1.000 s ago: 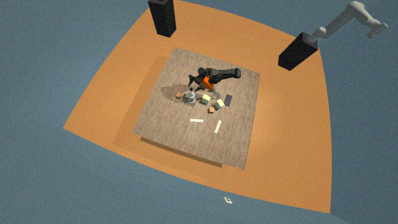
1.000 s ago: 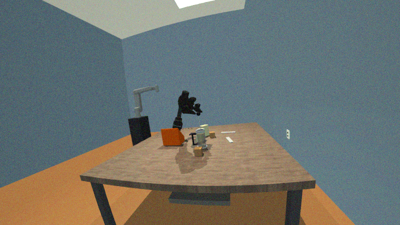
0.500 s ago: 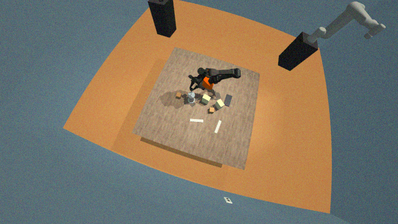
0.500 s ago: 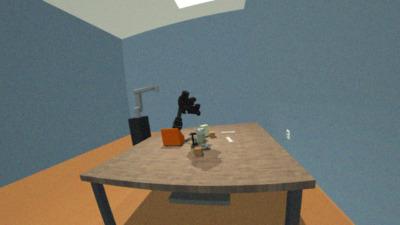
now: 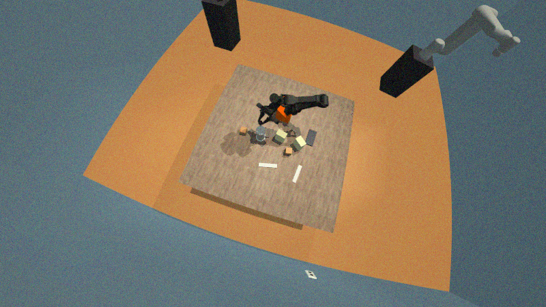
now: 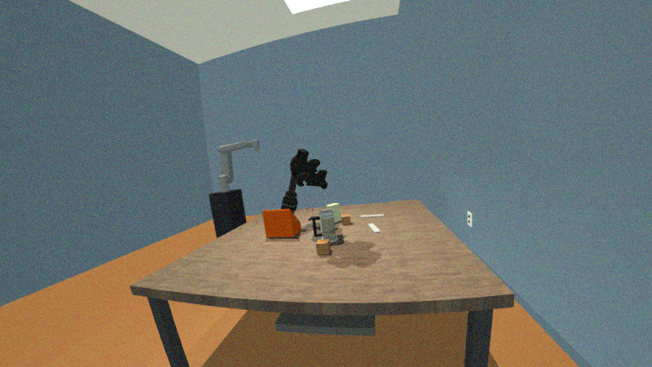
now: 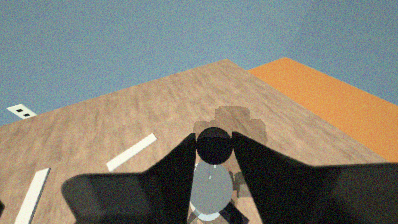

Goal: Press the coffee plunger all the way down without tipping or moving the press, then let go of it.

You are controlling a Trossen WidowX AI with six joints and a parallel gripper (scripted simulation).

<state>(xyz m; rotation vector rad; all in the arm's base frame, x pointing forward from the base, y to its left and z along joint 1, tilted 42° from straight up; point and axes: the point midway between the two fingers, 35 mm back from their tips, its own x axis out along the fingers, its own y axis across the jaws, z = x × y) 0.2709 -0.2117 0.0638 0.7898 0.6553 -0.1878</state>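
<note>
Right now my gripper tip is 14 cm above the coffee press and 2 cm past it. The rest, counted from my gripper tip: dark flat slab (41 cm to the left, 27 cm below, 19 cm behind).
</note>
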